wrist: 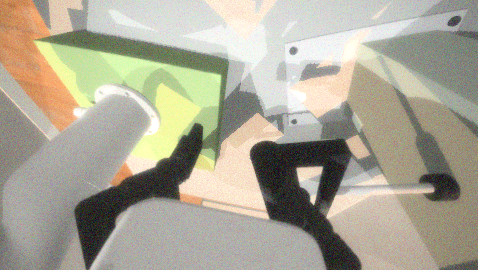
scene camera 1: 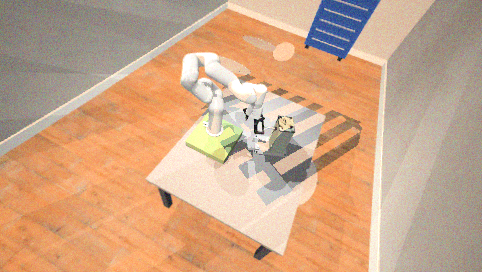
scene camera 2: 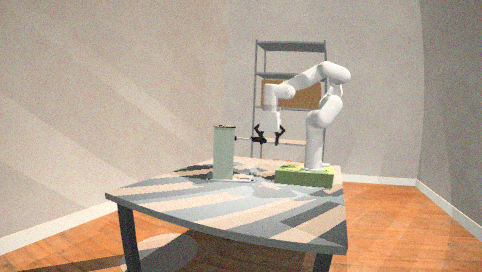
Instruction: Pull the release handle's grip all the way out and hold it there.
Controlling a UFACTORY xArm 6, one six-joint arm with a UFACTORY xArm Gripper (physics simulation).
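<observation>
The release handle [scene camera 1: 259, 132] [scene camera 2: 259, 140] [wrist: 310, 150] is a black, open-framed grip on a thin pale rod [scene camera 2: 244, 138] [wrist: 390, 189]. The rod runs into a black collar [wrist: 441, 187] on the side of a tall grey-green housing [scene camera 1: 281, 142] [scene camera 2: 223, 160]. A stretch of rod shows between grip and housing. My gripper [scene camera 1: 251, 119] [scene camera 2: 270, 137] [wrist: 239, 144] points down with its fingers wide apart. One finger overlaps the handle frame in the wrist view; exact contact is hidden. The other finger stands apart on the robot-base side, touching nothing visible.
The housing stands on a pale bolted plate [scene camera 2: 245, 180] [wrist: 415, 27] on the table [scene camera 1: 200, 185] [scene camera 2: 175, 205]. A green block [scene camera 1: 202, 145] [scene camera 2: 305, 177] [wrist: 165, 65] carries the arm's base. A grey shelf unit [scene camera 2: 256, 100] and a blue rack [scene camera 1: 327, 45] stand beyond the table.
</observation>
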